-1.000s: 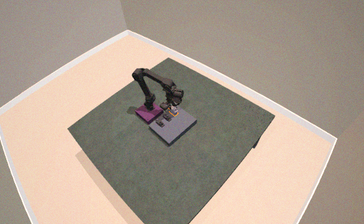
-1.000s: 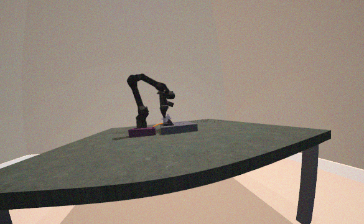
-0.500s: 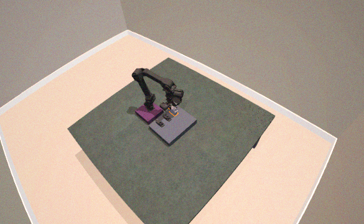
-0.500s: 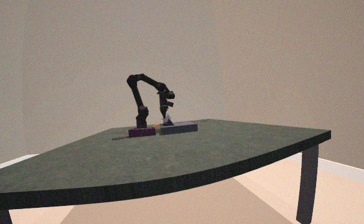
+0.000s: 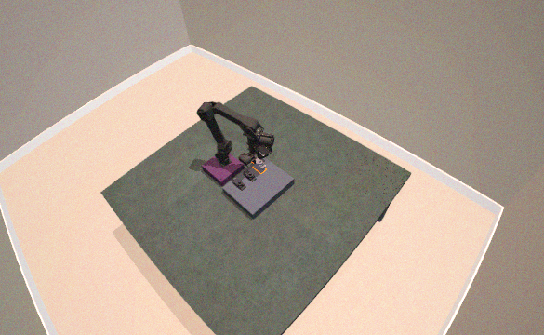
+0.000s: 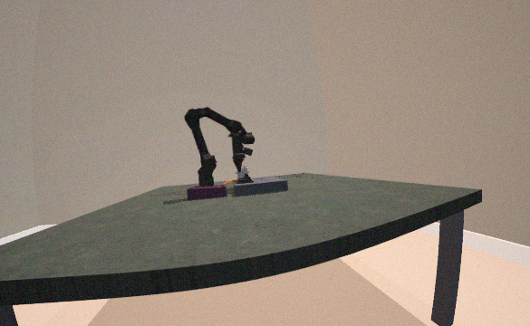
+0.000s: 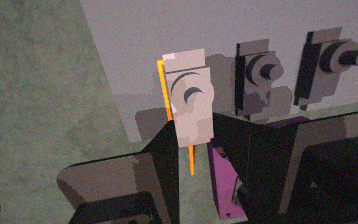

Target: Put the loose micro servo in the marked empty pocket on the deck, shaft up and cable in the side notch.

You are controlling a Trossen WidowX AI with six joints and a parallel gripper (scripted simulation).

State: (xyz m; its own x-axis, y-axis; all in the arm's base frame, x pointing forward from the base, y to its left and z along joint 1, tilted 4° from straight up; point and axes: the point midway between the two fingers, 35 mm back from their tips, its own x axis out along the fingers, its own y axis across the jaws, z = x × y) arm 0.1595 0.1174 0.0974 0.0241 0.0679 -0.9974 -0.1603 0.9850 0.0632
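Now: gripper tip 130 mm short of the grey deck, 60 mm to the left of it and 70 mm above it.
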